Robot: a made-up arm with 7 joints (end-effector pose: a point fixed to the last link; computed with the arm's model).
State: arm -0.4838 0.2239 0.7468 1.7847 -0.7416 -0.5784 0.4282
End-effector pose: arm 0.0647 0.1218 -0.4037 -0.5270 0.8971 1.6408
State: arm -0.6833 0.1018 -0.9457 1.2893 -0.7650 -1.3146 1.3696
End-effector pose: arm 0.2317 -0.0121 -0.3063 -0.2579 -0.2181 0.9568
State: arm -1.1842 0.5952 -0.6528 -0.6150 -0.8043 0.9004 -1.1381
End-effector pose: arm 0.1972 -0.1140 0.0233 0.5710 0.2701 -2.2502
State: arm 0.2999 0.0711 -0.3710 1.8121 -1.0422 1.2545 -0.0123
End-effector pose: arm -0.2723 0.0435 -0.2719 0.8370 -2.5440 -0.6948
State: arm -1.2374 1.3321 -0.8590 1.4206 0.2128 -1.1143 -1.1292
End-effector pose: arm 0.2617 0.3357 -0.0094 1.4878 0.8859 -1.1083
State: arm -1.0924 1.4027 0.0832 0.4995 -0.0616 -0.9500 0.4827
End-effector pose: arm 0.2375 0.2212 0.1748 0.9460 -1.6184 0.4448
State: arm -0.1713 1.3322 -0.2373 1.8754 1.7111 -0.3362 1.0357
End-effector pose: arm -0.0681 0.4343 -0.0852 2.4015 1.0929 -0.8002
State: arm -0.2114 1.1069 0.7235 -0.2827 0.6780 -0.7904 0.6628
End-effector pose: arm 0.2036 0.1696 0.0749 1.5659 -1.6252 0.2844
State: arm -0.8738 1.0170 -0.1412 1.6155 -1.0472 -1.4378 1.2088
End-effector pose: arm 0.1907 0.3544 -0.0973 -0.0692 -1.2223 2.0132
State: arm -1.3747 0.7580 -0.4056 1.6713 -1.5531 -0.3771 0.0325
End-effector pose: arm 0.3418 0.2751 -0.0982 -0.5970 -0.2369 0.8491
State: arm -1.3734 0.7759 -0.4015 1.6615 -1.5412 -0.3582 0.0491
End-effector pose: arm 0.3404 0.2792 -0.0946 -0.5946 -0.2279 0.8610
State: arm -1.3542 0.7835 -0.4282 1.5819 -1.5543 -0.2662 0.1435
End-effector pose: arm 0.3506 0.2712 -0.0915 -0.6249 -0.1348 0.8618
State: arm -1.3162 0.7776 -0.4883 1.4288 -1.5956 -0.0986 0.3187
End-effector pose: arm 0.3705 0.2442 -0.0918 -0.6536 0.0704 0.8434
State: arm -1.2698 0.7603 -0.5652 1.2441 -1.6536 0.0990 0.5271
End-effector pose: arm 0.3881 0.2001 -0.0992 -0.6199 0.3486 0.8043
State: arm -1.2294 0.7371 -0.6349 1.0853 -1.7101 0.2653 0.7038
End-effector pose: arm 0.3945 0.1539 -0.1113 -0.5276 0.5985 0.7528
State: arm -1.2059 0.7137 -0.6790 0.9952 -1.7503 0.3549 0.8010
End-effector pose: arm 0.3938 0.1225 -0.1212 -0.4542 0.7420 0.7070
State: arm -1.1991 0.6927 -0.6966 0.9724 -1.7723 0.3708 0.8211
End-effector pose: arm 0.3932 0.1087 -0.1267 -0.4432 0.7857 0.6784
